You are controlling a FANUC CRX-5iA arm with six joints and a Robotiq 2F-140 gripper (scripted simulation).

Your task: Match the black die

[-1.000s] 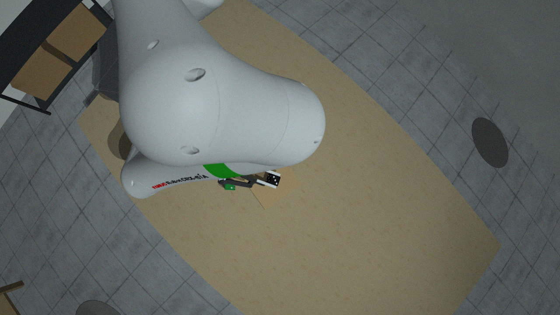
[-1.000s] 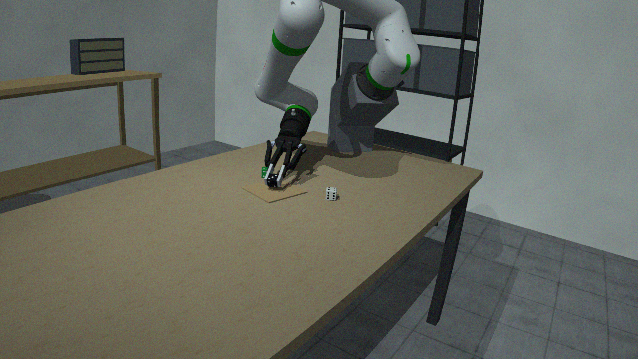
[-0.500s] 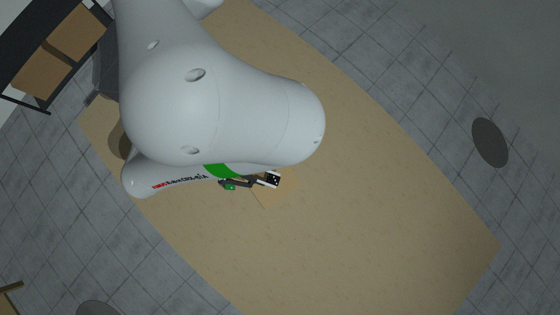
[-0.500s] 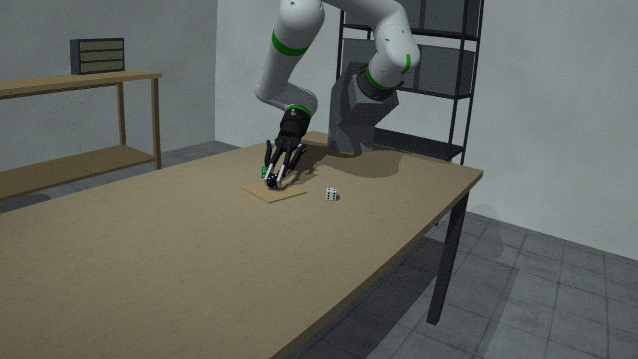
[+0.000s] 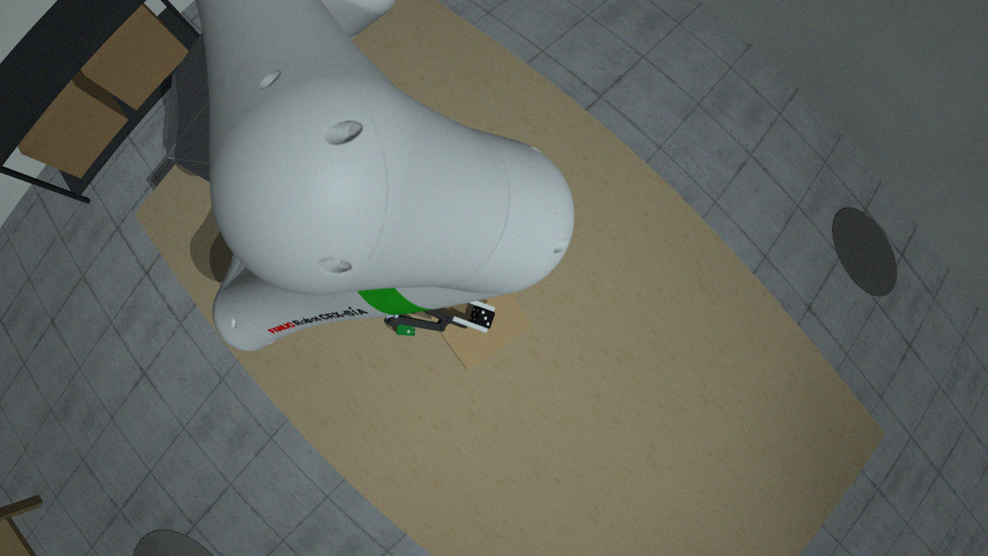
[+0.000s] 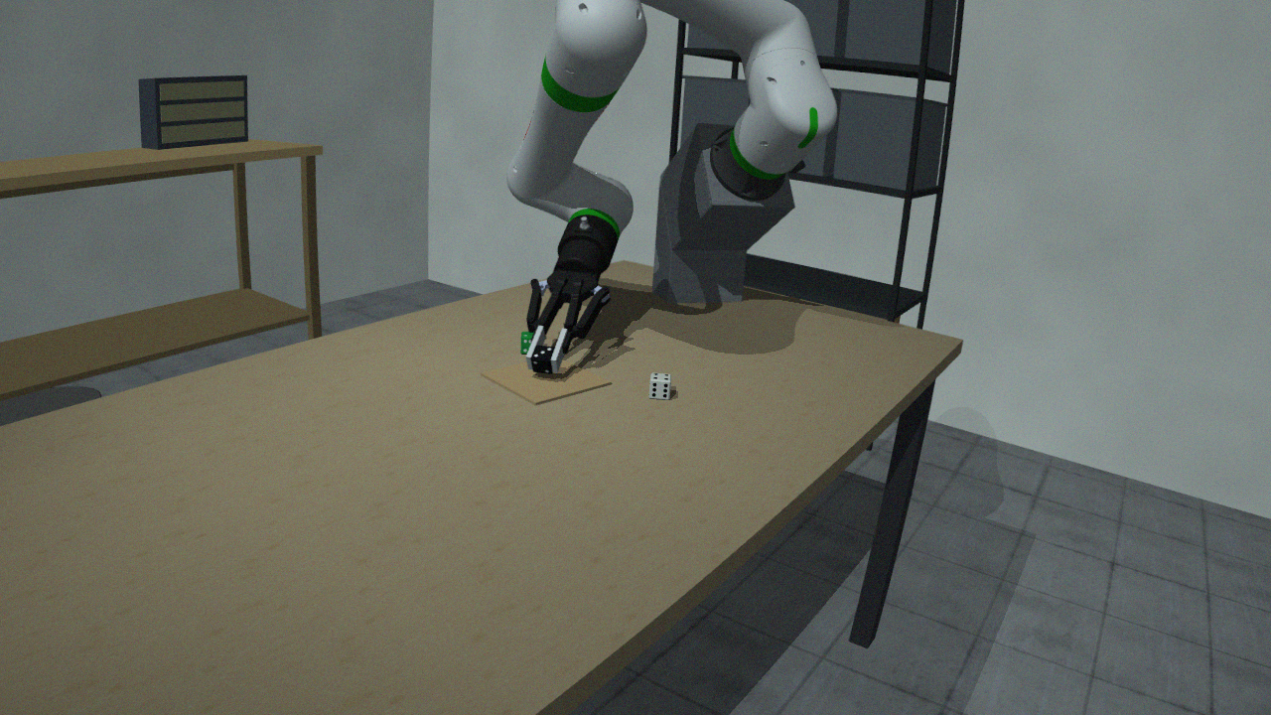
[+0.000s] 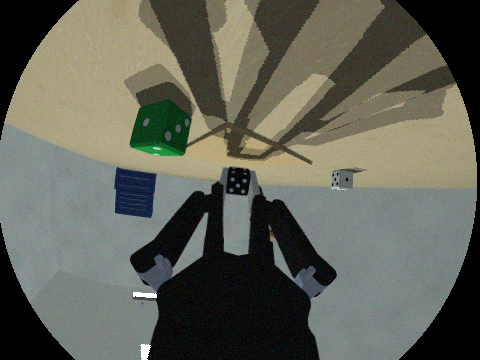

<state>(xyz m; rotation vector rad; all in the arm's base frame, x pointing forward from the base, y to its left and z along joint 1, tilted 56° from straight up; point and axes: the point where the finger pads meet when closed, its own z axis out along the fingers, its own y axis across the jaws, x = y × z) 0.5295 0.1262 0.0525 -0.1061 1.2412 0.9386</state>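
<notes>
Right now the tan mat is 4 cm below my hand, 1 cm to the left of it and 1 cm ahead of it. From my hand the other things lie so: white die 13 cm to the left, 11 cm behind, 3 cm below; then black die 1 cm to the left, 1 cm below, 1 cm ahead; then green die 12 cm to the right, 3 cm below, 3 cm behind.
</notes>
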